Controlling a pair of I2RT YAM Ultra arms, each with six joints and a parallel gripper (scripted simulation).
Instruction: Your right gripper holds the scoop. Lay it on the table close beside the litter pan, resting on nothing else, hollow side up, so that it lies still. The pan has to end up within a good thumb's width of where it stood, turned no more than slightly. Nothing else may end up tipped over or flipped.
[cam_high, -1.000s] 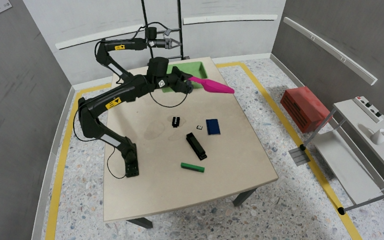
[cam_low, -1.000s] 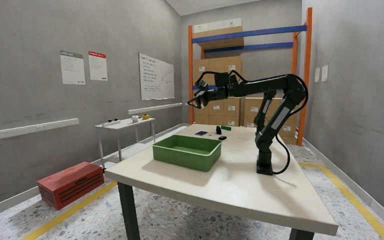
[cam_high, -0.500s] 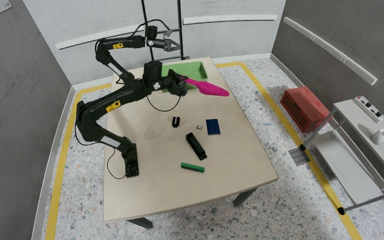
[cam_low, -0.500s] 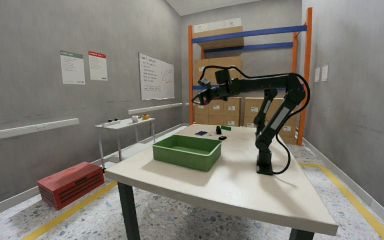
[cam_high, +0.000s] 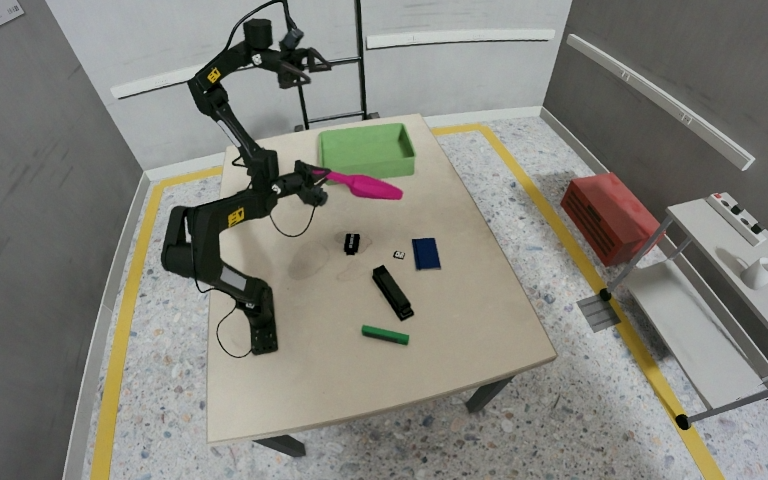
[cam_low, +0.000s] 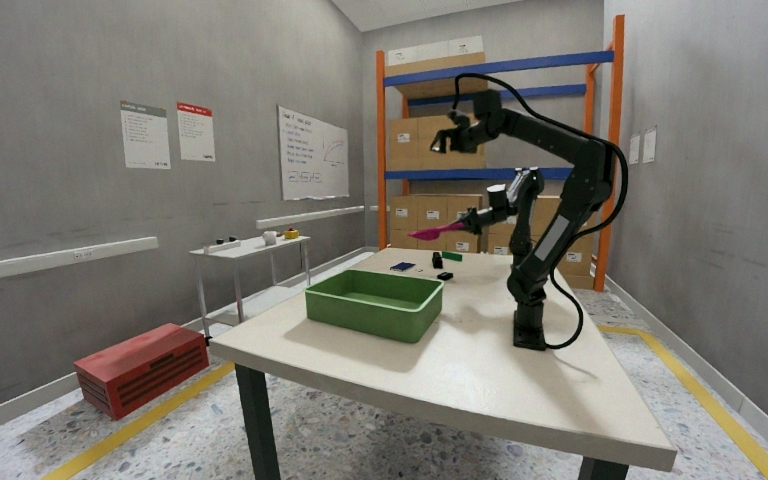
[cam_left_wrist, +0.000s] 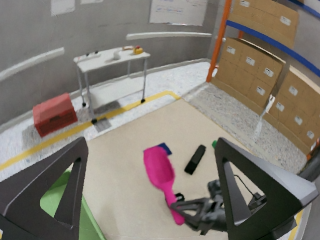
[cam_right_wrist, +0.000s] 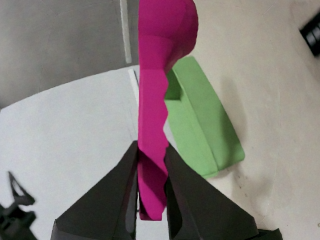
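Observation:
The magenta scoop is 70 mm ahead of my right hand, 30 mm to the right of it and 30 mm below it. The rest, counted from my right hand: small black box 200 mm below, 100 mm to the right, 30 mm ahead; then small white card 210 mm below, 170 mm to the right, 170 mm ahead; then blue notebook 250 mm ahead, 210 mm below, 180 mm to the right.

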